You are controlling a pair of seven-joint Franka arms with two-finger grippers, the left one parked.
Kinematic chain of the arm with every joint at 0, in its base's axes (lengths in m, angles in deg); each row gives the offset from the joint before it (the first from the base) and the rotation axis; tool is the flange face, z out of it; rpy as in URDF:
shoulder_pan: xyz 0 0 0.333 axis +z
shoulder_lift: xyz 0 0 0 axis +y
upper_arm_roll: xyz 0 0 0.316 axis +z
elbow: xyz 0.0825 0 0 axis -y
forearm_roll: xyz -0.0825 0 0.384 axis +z
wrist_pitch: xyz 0 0 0 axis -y
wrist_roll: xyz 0.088 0 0 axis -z
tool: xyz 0 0 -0.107 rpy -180 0 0
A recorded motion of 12 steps. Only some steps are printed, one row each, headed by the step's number.
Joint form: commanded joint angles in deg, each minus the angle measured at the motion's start. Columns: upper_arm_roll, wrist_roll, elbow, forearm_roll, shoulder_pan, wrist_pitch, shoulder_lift.
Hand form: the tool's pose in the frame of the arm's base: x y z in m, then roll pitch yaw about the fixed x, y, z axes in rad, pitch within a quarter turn. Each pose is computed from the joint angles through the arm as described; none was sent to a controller.
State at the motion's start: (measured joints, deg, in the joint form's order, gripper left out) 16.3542 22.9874 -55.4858 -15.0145 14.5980 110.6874 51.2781
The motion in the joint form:
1: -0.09 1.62 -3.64 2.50 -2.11 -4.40 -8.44
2: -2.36 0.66 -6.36 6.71 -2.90 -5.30 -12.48
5: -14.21 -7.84 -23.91 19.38 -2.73 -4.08 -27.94
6: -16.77 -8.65 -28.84 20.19 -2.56 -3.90 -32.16
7: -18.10 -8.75 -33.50 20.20 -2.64 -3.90 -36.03
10: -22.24 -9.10 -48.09 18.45 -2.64 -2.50 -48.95
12: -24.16 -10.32 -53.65 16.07 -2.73 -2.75 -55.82
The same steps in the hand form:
1: 0.7079 0.2856 0.4221 -3.1212 -0.0998 0.0400
2: 0.7032 0.2624 0.4471 -3.0931 -0.0873 0.0053
5: 0.6679 0.1682 0.4859 -3.0380 -0.0411 -0.0448
6: 0.6530 0.1421 0.4941 -3.0445 -0.0343 -0.0722
7: 0.6361 0.1237 0.4991 -3.0535 -0.0228 -0.0942
10: 0.5756 0.0665 0.5163 -3.0801 -0.0256 -0.1546
12: 0.5425 0.0380 0.5356 -3.1010 -0.0498 -0.1563

